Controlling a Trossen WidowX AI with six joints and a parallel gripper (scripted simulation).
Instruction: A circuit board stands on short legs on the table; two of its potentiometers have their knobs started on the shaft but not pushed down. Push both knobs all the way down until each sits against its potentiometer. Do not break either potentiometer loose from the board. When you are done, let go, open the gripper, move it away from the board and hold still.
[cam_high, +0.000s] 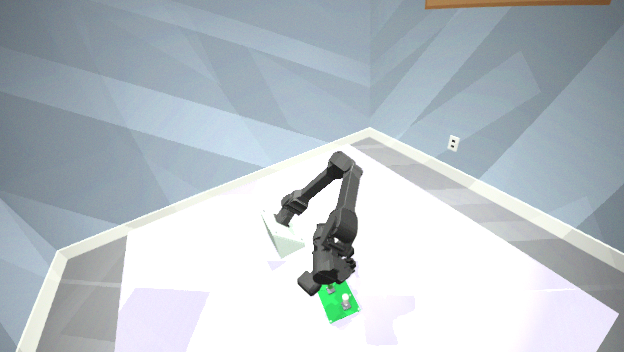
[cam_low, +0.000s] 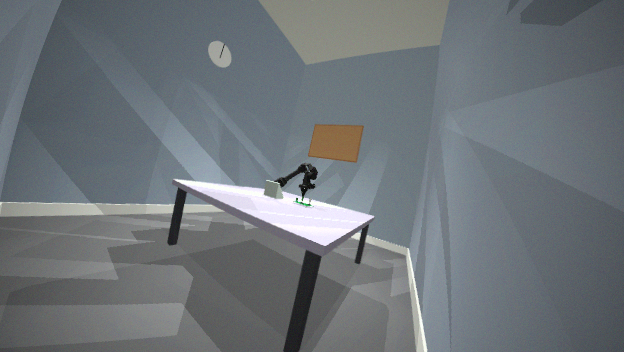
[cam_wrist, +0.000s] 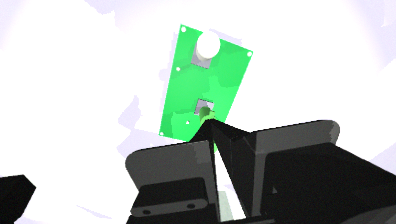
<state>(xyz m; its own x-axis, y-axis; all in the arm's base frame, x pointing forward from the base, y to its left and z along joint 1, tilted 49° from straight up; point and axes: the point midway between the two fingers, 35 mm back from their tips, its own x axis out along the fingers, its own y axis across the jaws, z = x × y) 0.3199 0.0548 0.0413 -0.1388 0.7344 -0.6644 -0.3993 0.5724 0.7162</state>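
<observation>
Now: gripper tip 7 cm short of the potentiometer knob, 2 cm to the right of it and 2 cm above it.
</observation>
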